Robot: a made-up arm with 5 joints. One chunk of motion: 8 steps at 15 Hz.
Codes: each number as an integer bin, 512 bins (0 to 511) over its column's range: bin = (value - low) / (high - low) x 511, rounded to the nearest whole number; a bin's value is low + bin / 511 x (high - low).
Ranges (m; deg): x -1.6..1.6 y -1.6..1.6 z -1.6..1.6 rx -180..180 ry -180..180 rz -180..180
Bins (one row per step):
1: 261 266 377 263 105 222
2: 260 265 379 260 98 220
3: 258 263 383 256 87 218
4: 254 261 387 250 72 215
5: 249 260 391 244 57 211
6: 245 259 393 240 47 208
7: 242 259 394 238 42 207
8: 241 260 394 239 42 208
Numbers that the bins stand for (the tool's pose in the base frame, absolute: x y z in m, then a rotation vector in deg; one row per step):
1: 0.0344 0.0658 0.7609 5.28 -106.03 -23.60
2: 0.0282 0.0595 0.7734 3.17 -110.96 -25.01
3: 0.0157 0.0470 0.7984 0.35 -118.71 -26.42
4: -0.0094 0.0344 0.8235 -3.87 -129.28 -28.53
5: -0.0407 0.0282 0.8485 -8.10 -139.84 -31.35
6: -0.0658 0.0219 0.8611 -10.92 -146.89 -33.46
7: -0.0845 0.0219 0.8673 -12.33 -150.41 -34.17
8: -0.0908 0.0282 0.8673 -11.62 -150.41 -33.46

